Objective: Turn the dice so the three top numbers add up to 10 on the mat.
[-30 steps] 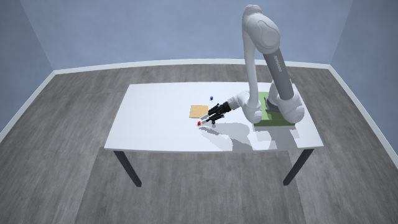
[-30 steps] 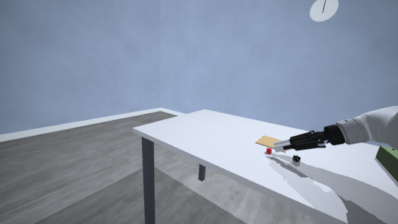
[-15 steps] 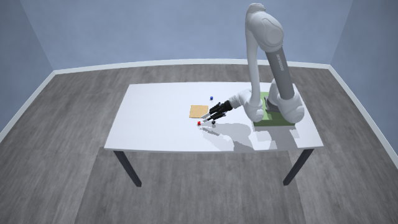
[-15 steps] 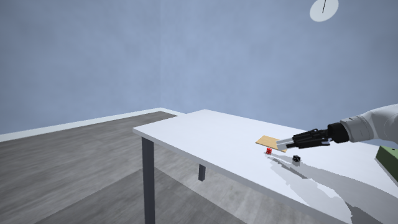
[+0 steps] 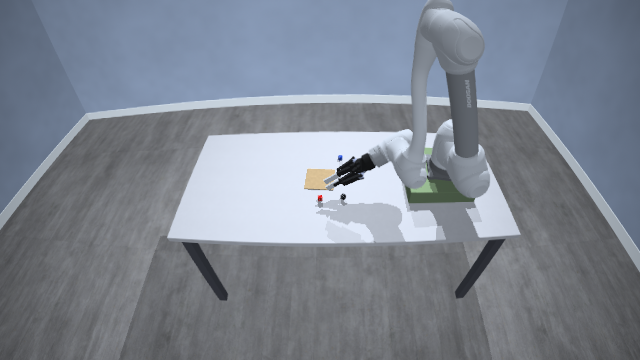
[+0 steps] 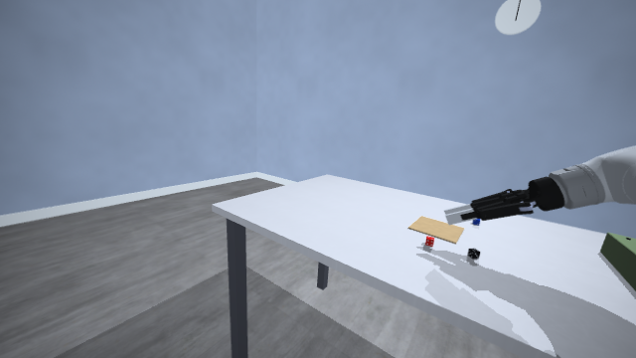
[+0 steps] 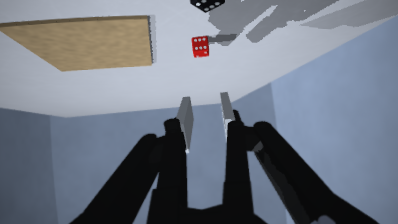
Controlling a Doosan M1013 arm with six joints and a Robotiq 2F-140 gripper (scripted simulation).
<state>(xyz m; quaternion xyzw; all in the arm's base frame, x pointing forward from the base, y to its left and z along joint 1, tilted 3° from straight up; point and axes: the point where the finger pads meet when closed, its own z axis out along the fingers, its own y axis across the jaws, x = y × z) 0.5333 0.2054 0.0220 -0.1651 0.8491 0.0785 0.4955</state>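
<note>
My gripper is now 9 cm above the red die, 5 cm short of it and 2 cm to the right of it. The rest, counted from my hand: black die: 9 cm below, 5 cm behind; then blue die: 27 cm to the right, 9 cm below; then tan mat: 11 cm to the right, 10 cm below, 8 cm ahead.
</note>
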